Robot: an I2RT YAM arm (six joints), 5 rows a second.
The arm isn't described. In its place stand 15 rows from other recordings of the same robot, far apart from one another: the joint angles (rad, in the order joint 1, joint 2, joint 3, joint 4, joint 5, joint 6), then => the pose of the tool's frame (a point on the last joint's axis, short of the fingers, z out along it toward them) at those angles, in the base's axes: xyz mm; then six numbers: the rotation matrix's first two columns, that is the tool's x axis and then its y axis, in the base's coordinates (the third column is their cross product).
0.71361 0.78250 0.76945 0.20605 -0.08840 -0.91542 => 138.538 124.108 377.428 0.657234 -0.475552 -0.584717 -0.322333 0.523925 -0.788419
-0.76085 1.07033 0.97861 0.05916 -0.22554 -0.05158 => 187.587 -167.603 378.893 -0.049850 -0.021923 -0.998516 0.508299 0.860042 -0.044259
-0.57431 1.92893 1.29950 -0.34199 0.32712 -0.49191 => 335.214 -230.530 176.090 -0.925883 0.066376 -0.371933 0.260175 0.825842 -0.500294
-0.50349 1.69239 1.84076 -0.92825 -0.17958 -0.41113 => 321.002 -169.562 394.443 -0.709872 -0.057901 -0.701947 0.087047 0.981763 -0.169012
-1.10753 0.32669 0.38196 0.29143 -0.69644 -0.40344 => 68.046 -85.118 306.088 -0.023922 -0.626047 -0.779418 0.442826 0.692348 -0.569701
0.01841 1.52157 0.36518 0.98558 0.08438 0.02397 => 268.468 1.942 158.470 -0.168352 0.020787 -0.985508 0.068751 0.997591 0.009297
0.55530 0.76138 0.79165 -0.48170 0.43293 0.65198 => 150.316 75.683 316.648 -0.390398 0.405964 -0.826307 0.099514 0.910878 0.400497
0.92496 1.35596 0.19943 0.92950 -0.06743 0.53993 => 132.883 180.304 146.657 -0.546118 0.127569 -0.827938 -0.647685 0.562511 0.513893
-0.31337 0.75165 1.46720 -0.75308 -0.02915 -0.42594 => 78.502 -24.347 495.672 -0.148371 -0.386065 -0.910461 0.240624 0.878889 -0.411890
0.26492 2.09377 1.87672 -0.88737 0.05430 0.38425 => 437.979 116.821 250.198 -0.888360 0.146833 -0.435036 0.102603 0.987012 0.123616
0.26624 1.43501 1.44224 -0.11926 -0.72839 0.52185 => 310.938 109.361 425.598 -0.509502 0.246629 -0.824367 -0.669689 0.487912 0.559874
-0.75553 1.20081 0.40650 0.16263 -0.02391 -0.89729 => 166.163 -155.352 162.194 -0.792918 -0.326597 -0.514408 0.082821 0.778620 -0.622006
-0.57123 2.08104 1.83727 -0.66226 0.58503 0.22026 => 380.655 -268.018 261.365 -0.485016 0.528247 -0.696932 0.864168 0.411688 -0.289357
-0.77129 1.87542 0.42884 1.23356 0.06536 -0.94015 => 210.703 -208.083 106.514 -0.688129 -0.455019 -0.565187 0.314719 0.514677 -0.797533
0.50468 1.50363 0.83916 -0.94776 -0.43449 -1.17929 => 192.112 123.242 166.863 0.057583 -0.926060 -0.372957 -0.969941 -0.140366 0.198776
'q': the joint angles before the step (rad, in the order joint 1, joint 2, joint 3, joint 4, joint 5, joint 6). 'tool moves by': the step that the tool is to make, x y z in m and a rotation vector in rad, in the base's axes. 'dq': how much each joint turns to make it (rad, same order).
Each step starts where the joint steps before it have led.
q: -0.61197, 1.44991, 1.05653, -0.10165, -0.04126, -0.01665
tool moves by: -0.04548, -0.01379, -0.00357, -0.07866, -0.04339, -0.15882
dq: -0.11604, -0.11608, -0.14117, 0.10771, 0.05371, -0.01238
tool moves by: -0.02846, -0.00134, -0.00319, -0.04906, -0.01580, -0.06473
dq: -0.06883, -0.08358, -0.09064, 0.05274, 0.00555, -0.02427
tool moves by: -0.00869, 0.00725, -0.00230, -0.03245, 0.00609, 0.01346
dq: -0.00520, -0.04832, -0.04827, 0.01941, -0.00805, -0.03181
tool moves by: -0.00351, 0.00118, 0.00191, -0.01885, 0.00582, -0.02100
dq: -0.00331, -0.01664, -0.00650, -0.00039, 0.02246, -0.01033
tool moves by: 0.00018, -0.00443, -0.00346, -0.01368, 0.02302, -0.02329
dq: -0.00763, 0.01809, -0.00086, 0.01382, 0.02347, -0.01940
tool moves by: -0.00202, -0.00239, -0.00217, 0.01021, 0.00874, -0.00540
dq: -0.01209, 0.00455, -0.00039, -0.00840, -0.00649, -0.00174
